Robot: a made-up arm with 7 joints. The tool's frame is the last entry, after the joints.
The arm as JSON. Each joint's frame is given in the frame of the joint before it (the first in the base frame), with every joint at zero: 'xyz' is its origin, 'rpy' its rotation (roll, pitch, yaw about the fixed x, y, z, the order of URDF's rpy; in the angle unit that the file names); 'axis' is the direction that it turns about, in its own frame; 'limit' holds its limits. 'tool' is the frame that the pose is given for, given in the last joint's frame.
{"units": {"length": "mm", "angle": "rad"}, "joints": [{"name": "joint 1", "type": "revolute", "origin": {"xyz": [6.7, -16.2, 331.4], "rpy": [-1.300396, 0.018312, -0.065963]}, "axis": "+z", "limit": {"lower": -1.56, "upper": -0.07}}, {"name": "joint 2", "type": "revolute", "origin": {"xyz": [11.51, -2.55, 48.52], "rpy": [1.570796, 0.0, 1.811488]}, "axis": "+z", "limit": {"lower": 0.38, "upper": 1.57}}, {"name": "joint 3", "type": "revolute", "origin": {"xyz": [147.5, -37.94, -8.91], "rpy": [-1.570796, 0.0, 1.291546]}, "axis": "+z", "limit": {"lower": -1.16, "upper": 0.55}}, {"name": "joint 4", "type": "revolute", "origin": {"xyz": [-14.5, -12.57, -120.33], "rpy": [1.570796, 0.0, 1.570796]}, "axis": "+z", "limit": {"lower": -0.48, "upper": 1.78}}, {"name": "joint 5", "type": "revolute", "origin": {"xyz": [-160.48, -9.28, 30.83], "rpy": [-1.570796, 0.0, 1.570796]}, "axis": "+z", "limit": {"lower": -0.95, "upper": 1.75}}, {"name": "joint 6", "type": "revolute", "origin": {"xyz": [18.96, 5.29, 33.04], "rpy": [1.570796, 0.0, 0.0]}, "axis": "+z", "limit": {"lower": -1.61, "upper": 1.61}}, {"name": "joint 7", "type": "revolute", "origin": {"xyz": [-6.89, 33.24, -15.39], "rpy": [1.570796, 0.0, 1.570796]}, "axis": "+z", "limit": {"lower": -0.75, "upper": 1.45}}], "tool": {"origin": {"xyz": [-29.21, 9.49, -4.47], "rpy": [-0.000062, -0.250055, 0.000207]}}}
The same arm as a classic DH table. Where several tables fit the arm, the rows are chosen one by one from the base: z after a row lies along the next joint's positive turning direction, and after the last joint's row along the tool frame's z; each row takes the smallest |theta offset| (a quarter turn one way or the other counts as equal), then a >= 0, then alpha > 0; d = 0 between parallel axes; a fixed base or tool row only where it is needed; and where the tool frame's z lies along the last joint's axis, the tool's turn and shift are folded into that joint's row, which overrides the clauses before.
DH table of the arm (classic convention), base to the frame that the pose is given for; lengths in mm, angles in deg. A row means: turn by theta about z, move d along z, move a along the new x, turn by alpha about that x. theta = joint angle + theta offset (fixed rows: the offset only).
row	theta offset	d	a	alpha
base (fixed)	-4.07	335.7	7.8	-74.51
joint 1	-75.12	32.2	5.2	-90
joint 2	74	1.7	-4.2	90
joint 3	90	-272.6	12.6	-90
joint 4	90	16.3	9.3	90
joint 5	0	193.5	-19	-90
joint 6	-90	-20.7	33.2	90
joint 7	89.99	-125.7	9.5	-14.33
tool (fixed)	-89.98	118	0	0
Joint limits (deg, base to tool): -89.38..-4.01 21.77..89.95 -66.46..31.51 -27.5..101.99 -54.43..100.27 -92.25..92.25 -42.97..83.08

